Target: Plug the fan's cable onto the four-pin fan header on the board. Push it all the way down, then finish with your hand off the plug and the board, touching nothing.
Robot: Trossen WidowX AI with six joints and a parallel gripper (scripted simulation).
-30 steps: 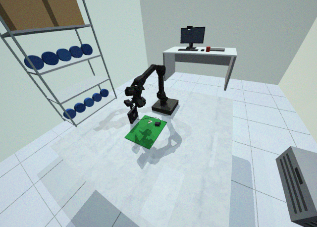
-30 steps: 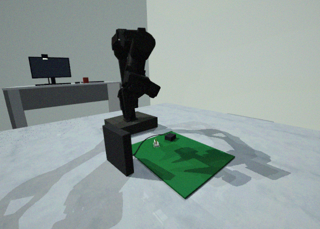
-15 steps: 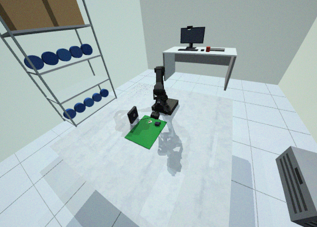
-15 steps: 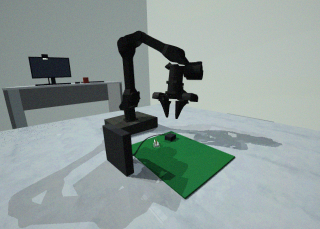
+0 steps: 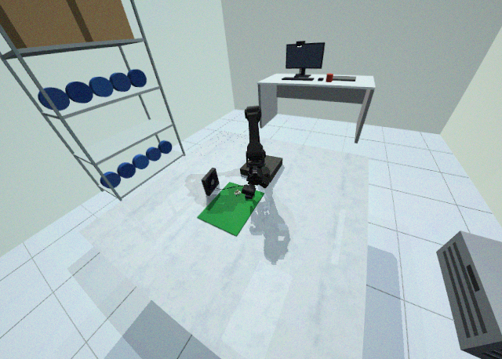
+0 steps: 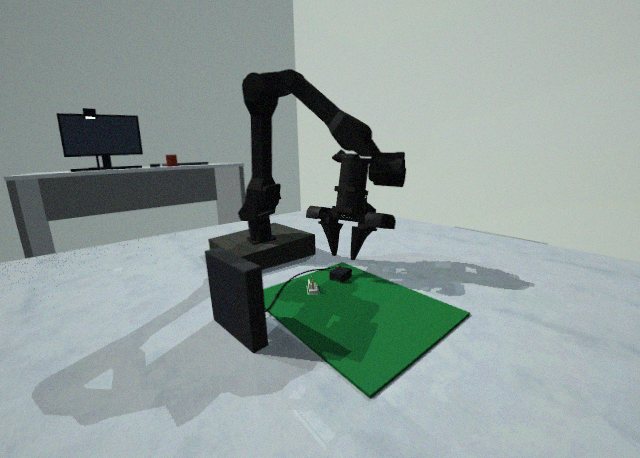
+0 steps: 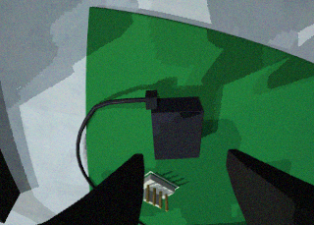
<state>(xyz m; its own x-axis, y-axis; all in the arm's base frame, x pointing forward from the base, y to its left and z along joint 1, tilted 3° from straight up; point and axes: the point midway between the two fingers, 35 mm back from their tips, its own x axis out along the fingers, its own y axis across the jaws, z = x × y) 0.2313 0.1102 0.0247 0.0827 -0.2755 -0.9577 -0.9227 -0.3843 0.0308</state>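
Right now the black plug is 1 cm to the right of my gripper tip and 3 cm below it. Round my gripper tip: green board 10 cm ahead, 5 cm to the right, 6 cm below; then white four-pin header 1 cm ahead, 8 cm to the right, 5 cm below; then black fan 6 cm ahead, 23 cm to the right, 1 cm above.
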